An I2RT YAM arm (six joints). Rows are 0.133 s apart.
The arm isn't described. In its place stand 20 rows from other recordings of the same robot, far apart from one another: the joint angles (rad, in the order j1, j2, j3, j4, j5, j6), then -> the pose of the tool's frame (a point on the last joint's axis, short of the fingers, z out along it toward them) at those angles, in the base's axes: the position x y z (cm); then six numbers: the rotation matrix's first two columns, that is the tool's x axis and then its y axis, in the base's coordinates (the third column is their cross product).
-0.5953 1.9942 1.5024 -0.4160 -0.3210 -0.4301 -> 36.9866 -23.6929 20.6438 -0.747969 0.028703 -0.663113 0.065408 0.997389 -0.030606
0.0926 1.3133 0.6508 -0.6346 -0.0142 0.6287 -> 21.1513 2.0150 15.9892 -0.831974 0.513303 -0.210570 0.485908 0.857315 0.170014
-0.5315 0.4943 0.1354 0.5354 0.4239 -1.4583 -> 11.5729 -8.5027 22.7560 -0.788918 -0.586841 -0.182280 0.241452 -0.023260 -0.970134
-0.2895 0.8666 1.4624 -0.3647 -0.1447 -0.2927 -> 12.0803 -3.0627 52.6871 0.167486 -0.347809 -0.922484 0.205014 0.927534 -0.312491
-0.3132 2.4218 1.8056 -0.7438 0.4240 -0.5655 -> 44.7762 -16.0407 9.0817 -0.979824 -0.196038 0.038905 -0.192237 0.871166 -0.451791
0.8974 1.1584 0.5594 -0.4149 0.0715 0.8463 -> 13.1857 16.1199 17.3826 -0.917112 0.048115 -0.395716 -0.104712 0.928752 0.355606
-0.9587 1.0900 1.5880 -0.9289 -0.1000 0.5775 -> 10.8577 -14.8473 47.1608 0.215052 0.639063 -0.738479 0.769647 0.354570 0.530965
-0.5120 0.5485 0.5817 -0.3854 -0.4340 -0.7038 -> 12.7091 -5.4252 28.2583 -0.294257 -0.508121 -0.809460 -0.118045 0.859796 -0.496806
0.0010 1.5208 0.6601 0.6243 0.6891 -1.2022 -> 31.0697 -2.2325 20.6737 -0.660304 -0.720639 -0.211370 0.003975 0.278095 -0.960545
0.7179 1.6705 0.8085 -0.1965 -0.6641 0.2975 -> 21.2515 21.4735 14.0320 -0.846203 -0.432566 -0.311171 -0.520368 0.545122 0.657312
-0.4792 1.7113 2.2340 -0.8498 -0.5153 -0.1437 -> 30.8651 -14.0603 51.5468 -0.280322 0.005226 -0.959892 -0.053602 0.998340 0.021090
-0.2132 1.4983 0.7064 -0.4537 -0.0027 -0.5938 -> 24.5051 -5.2953 14.0739 -0.885513 -0.380769 -0.266235 -0.343516 0.922385 -0.176641
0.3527 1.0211 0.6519 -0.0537 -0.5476 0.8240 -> 20.7017 9.5952 26.3310 -0.805032 0.371333 -0.462639 -0.220350 0.536896 0.814364
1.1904 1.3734 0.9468 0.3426 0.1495 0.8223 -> 12.5559 29.9717 31.6460 -0.653571 0.316972 -0.687295 -0.564516 0.400723 0.721625
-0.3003 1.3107 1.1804 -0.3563 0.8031 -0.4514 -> 26.9529 -11.0278 35.0115 -0.756591 -0.082853 -0.648618 0.536677 0.488005 -0.688352
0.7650 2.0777 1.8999 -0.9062 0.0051 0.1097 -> 32.5602 31.2331 26.3158 -0.709381 -0.529253 -0.465478 -0.616852 0.785691 0.046734
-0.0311 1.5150 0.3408 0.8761 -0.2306 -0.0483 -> 25.9252 0.0076 14.2371 -0.284138 -0.038186 -0.958023 -0.202058 0.979151 0.020899
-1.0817 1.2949 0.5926 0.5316 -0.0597 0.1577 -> 13.4277 -24.7771 23.6448 0.055229 0.229900 -0.971646 0.855503 0.490881 0.164774
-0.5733 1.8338 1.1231 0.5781 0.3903 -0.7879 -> 34.5037 -23.8890 23.9932 -0.658518 -0.355163 -0.663486 0.498541 0.454554 -0.738131
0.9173 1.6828 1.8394 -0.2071 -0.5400 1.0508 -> 22.0477 31.8035 46.8046 -0.877141 0.078821 -0.473721 -0.466849 0.091312 0.879610
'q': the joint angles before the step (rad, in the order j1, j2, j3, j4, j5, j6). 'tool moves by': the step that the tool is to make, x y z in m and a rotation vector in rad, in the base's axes. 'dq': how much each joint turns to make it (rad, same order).
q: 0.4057, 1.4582, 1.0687, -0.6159, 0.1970, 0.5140
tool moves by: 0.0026, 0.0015, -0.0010, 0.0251, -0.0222, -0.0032
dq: 0.0000, 0.0030, -0.0079, 0.0392, -0.0102, 0.0107
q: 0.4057, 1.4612, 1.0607, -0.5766, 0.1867, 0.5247
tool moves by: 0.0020, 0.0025, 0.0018, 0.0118, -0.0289, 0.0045
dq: 0.0051, 0.0001, -0.0005, 0.0318, 0.0008, 0.0001
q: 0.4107, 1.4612, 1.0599, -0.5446, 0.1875, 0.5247
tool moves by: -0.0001, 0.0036, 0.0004, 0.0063, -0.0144, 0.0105
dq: 0.0110, 0.0001, -0.0024, 0.0181, 0.0003, 0.0004
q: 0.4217, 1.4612, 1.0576, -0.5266, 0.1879, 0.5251
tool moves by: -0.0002, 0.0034, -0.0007, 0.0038, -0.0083, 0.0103
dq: 0.0104, 0.0023, -0.0032, 0.0146, 0.0000, 0.0001
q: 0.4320, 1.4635, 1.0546, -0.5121, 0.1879, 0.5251
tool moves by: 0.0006, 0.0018, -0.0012, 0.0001, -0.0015, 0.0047
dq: 0.0045, 0.0053, -0.0005, 0.0073, 0.0003, -0.0005
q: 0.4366, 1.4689, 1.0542, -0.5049, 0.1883, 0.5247
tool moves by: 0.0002, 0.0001, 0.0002, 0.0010, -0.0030, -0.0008
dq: 0.0001, -0.0001, -0.0001, 0.0031, 0.0008, 0.0005
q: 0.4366, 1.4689, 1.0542, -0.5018, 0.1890, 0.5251
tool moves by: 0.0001, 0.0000, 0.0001, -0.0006, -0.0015, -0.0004
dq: 0.0000, 0.0000, 0.0000, 0.0011, 0.0012, -0.0004
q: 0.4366, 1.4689, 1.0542, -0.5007, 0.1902, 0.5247
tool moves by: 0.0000, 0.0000, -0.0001, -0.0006, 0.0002, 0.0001
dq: 0.0000, 0.0002, -0.0001, 0.0000, 0.0003, -0.0003
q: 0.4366, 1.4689, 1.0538, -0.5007, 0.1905, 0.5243
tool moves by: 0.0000, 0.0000, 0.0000, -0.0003, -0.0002, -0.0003
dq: 0.0001, 0.0000, 0.0000, 0.0001, 0.0005, 0.0001
